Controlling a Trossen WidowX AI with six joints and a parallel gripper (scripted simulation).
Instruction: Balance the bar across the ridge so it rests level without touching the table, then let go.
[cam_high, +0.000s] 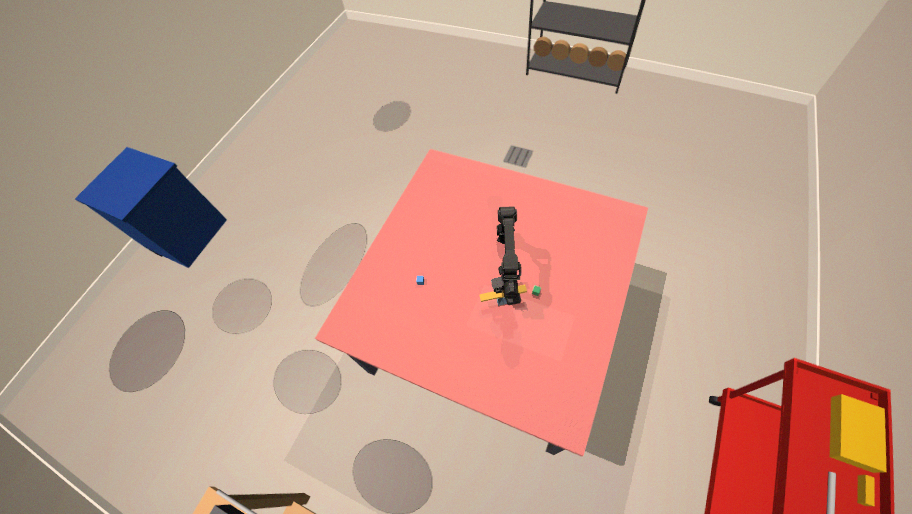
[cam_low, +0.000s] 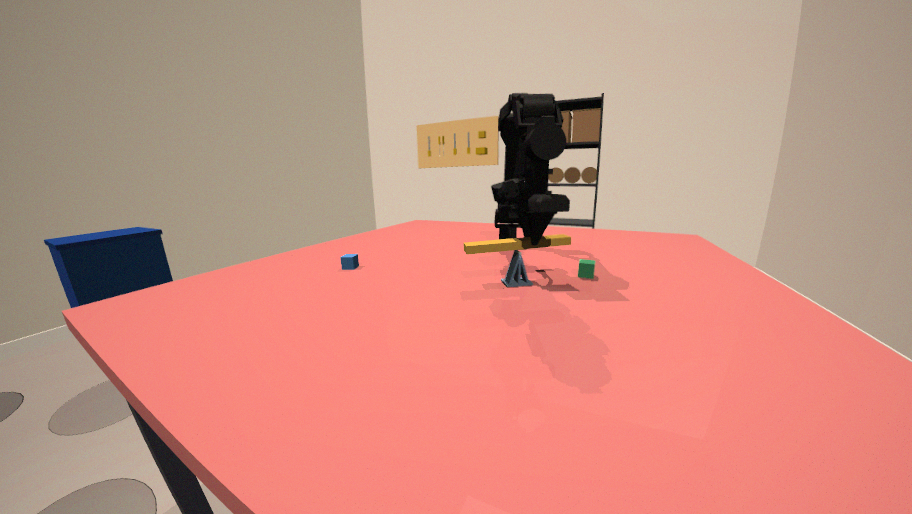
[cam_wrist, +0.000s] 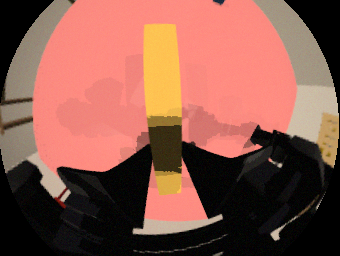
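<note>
My gripper tip is now 2 cm to the left of the yellow bar and 2 cm short of it. Round my gripper tip: small green cube 11 cm to the left, 8 cm behind, 7 cm below; small blue cube 44 cm to the right, 7 cm below, 7 cm ahead.
</note>
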